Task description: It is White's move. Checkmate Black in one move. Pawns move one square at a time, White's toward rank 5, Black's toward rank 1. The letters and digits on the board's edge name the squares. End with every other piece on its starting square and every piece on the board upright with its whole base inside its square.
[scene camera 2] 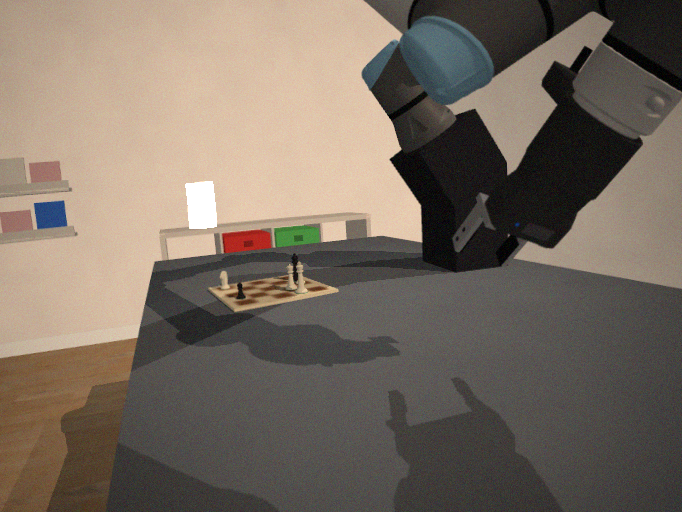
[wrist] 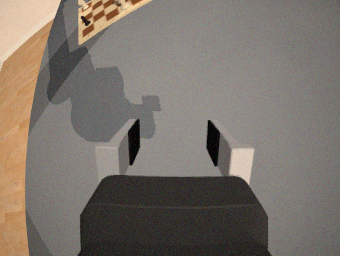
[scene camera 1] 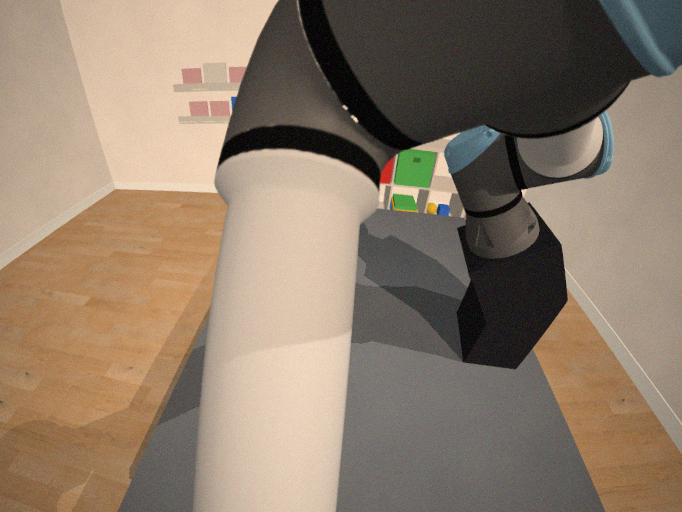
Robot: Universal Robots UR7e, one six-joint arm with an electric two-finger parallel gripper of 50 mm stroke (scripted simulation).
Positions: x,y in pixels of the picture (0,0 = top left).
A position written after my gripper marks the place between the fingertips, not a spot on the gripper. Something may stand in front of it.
my gripper: scene camera 2 478,252; wrist 173,133; not seen in scene camera 1 (out of frame)
